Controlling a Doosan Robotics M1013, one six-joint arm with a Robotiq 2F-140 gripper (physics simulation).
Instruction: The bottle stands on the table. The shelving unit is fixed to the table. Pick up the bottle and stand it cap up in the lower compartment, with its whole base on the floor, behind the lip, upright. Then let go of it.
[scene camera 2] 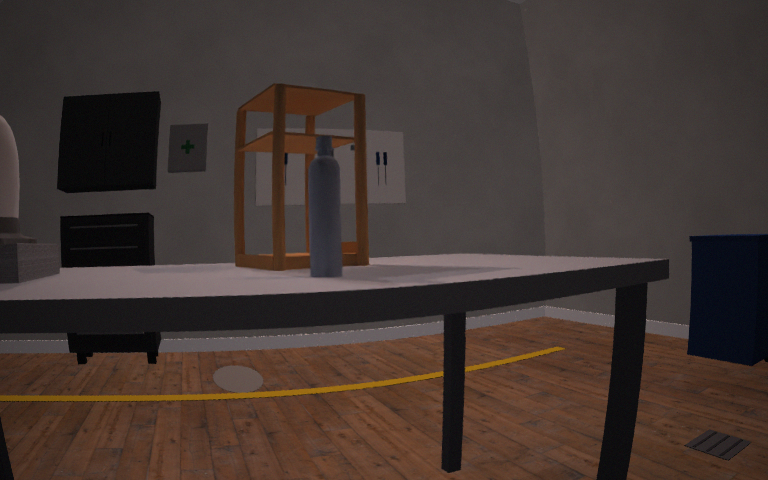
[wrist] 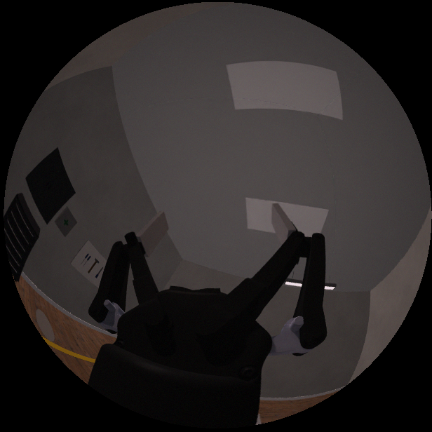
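Observation:
A grey-blue bottle (scene camera 2: 325,217) stands upright, cap up, on the table (scene camera 2: 464,268) in the scene view, in front of the shelving unit as seen from there. The shelving unit (scene camera 2: 279,192) is an orange wooden frame with corner posts, a top board, a middle shelf and a low lip around its floor. My gripper (wrist: 216,216) is wide open and empty in the wrist view, its two pads far apart and facing the walls and ceiling. The gripper does not show in the scene view. The bottle and the shelving unit do not show in the wrist view.
Part of the pale robot base (scene camera 2: 7,175) stands on a grey block (scene camera 2: 28,262) at the left end of the table. A black wall cabinet (scene camera 2: 110,141), a drawer unit (scene camera 2: 107,240) and a tool board (scene camera 2: 387,195) are behind the table. A blue bin (scene camera 2: 722,300) stands at the right.

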